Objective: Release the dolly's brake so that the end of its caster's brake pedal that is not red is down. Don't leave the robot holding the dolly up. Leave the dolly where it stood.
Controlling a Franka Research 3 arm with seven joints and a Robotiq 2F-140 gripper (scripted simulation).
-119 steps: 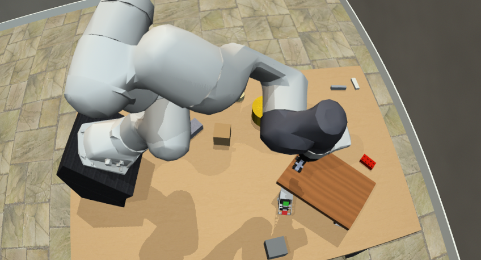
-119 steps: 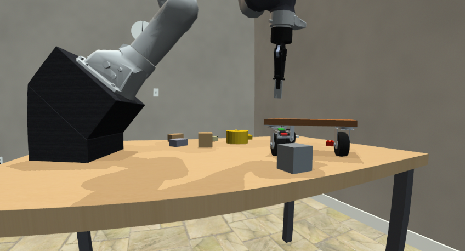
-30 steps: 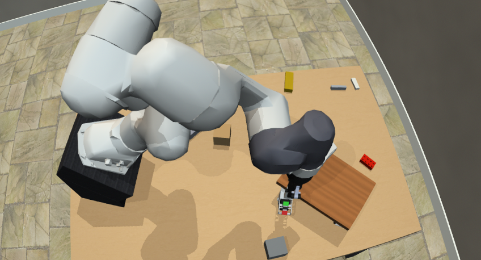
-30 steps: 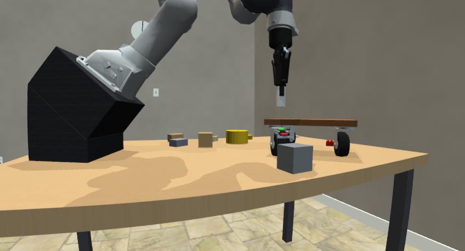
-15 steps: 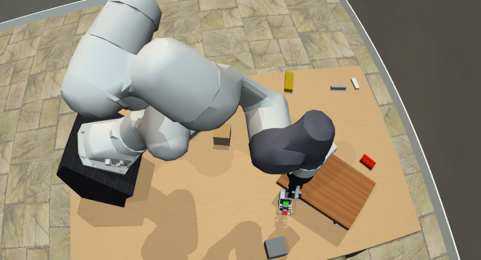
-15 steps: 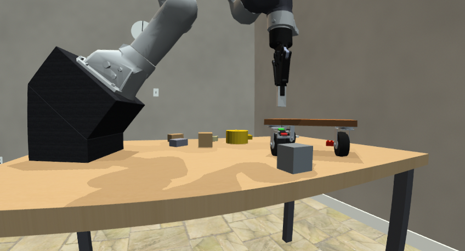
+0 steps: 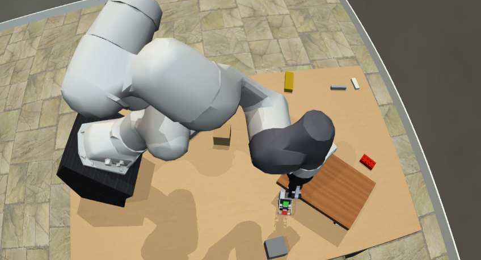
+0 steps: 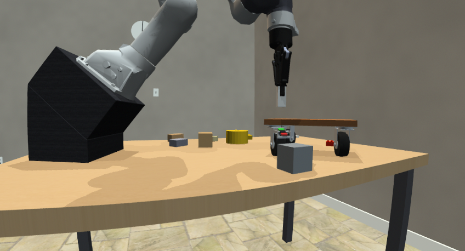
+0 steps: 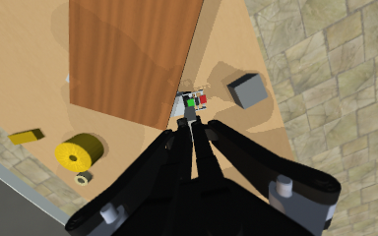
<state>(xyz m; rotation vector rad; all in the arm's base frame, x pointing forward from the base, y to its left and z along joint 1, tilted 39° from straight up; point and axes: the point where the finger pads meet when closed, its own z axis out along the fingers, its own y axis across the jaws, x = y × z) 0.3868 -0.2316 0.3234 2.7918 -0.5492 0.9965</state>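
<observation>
Now: the brake pedal 10 mm behind my hand, 10 mm to the right of it and 120 mm below it. Round my hand: grey cube 80 mm behind, 120 mm to the right, 170 mm below; yellow cylinder 100 mm ahead, 390 mm to the left, 170 mm below; tan cube 90 mm behind, 350 mm to the left, 170 mm below.
</observation>
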